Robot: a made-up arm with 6 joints. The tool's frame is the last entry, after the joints.
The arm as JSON. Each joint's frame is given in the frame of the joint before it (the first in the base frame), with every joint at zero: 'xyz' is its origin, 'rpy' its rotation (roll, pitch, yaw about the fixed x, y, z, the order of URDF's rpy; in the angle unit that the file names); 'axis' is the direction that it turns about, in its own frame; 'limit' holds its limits. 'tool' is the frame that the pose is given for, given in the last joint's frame.
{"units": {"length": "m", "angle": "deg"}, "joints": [
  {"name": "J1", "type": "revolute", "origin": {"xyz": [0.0, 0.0, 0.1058], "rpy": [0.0, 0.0, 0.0]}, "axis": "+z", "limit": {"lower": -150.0, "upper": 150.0}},
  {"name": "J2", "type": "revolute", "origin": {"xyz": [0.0, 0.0, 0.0], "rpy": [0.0, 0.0, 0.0]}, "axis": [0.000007, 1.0, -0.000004], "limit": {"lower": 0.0, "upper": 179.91}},
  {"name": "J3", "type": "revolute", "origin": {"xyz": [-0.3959, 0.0, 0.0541], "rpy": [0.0, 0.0, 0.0]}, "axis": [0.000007, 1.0, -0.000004], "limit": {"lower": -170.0, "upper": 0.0}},
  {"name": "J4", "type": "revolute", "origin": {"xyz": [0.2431, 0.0, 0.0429], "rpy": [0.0, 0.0, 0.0]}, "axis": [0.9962, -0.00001, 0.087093], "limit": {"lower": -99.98, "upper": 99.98}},
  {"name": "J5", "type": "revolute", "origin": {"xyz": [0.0, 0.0, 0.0], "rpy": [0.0, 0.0, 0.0]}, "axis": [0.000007, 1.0, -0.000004], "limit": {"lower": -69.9, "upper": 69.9}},
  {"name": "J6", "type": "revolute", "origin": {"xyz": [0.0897, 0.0, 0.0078], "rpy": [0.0, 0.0, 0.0]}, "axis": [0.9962, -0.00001, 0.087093], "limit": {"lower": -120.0, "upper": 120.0}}
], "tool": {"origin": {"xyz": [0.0, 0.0, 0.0], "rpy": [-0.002, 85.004, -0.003]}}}
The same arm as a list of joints. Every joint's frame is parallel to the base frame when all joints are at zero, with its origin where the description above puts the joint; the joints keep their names.
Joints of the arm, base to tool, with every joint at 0 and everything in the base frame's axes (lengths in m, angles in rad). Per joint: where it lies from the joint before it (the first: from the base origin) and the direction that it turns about. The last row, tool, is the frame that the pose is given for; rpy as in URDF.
J1: origin 0.0000 0.0000 0.1058 axis +z
J2: origin 0.0000 0.0000 0.0000 axis +y
J3: origin -0.3959 0.0000 0.0541 axis +y
J4: origin 0.2431 0.0000 0.0429 axis 0.9962 0 0.0871
J5: origin 0.0000 0.0000 0.0000 axis +y
J6: origin 0.0897 0.0000 0.0078 axis 0.9962 0 0.0871
tool: origin 0.0000 0.0000 0.0000 rpy 0.0000 1.4836 -0.0001
Joint limits (rad, base to tool): -2.6180..2.6180 0.0000..3.1400 -2.9671..0.0000 -1.7450..1.7450 -1.2200..1.2200 -2.0944..2.0944

